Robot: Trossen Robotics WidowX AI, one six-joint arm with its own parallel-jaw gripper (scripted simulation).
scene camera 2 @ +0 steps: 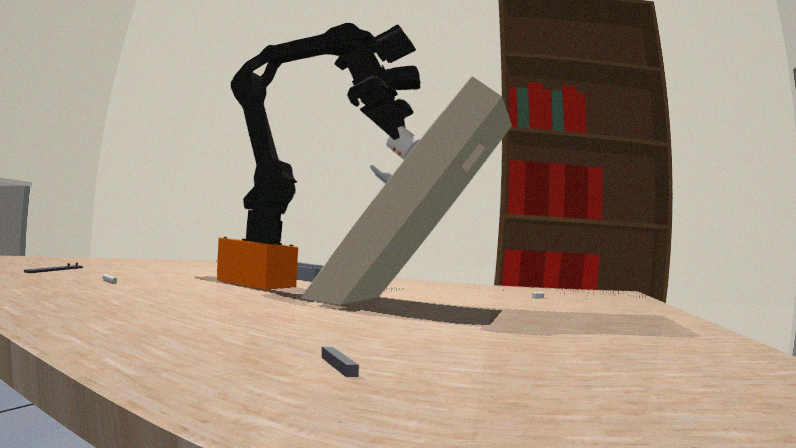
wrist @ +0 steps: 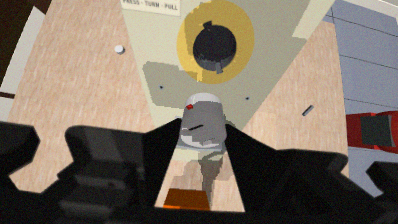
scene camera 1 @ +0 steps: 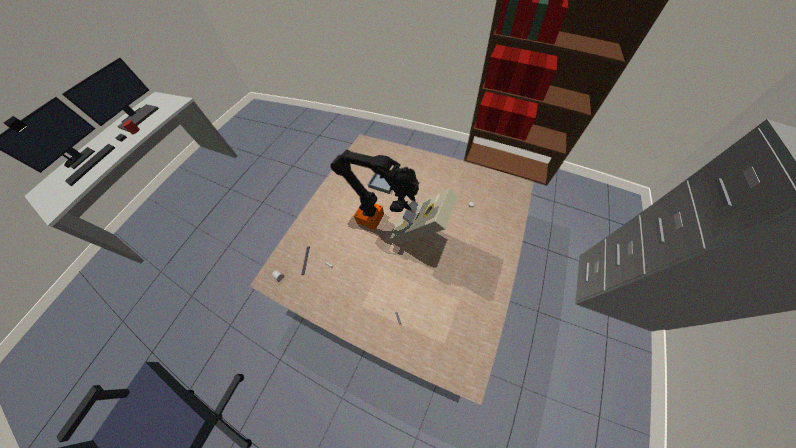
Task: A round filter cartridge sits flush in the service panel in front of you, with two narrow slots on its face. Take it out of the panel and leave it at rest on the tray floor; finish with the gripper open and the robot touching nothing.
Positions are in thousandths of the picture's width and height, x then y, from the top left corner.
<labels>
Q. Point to a round filter cartridge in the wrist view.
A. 511,560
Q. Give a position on a beige service panel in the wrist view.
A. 599,261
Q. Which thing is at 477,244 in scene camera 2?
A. The gripper.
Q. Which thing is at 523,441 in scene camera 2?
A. A beige service panel.
</labels>
